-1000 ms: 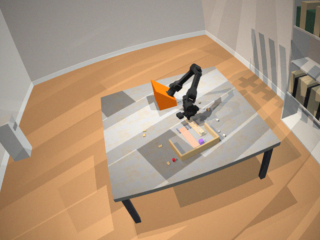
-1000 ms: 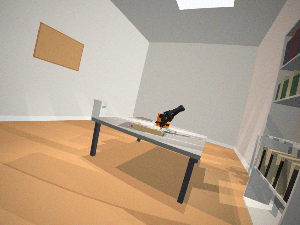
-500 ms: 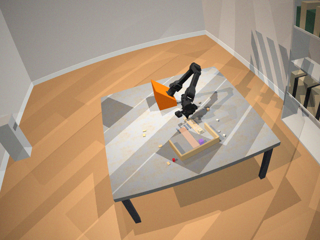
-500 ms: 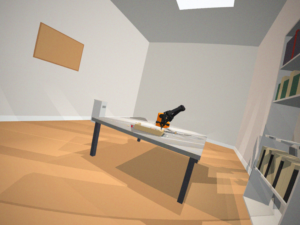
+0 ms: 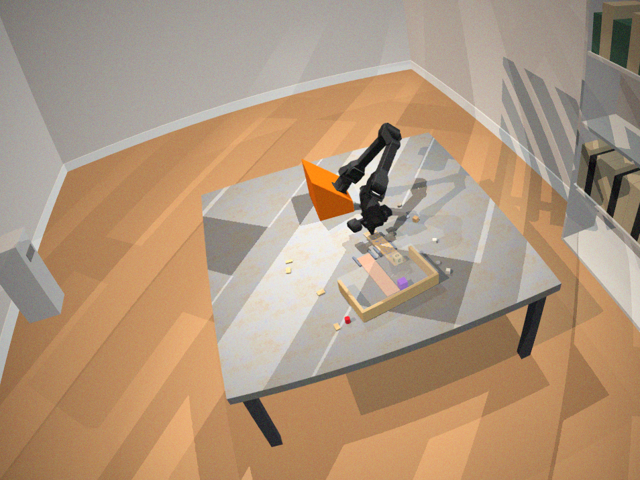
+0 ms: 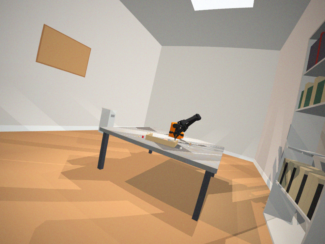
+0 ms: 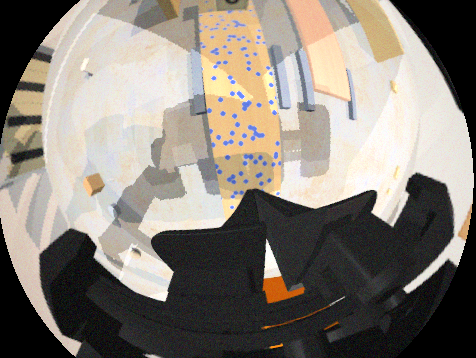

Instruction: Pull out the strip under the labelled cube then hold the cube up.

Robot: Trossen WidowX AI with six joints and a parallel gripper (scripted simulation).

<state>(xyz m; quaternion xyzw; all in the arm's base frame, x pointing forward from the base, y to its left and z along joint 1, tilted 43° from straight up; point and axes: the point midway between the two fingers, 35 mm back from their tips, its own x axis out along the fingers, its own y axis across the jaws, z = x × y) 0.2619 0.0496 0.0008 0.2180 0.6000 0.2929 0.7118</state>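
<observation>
My gripper tip is 20 cm short of the labelled cube, 2 cm to the right of it and 2 cm below it.
</observation>
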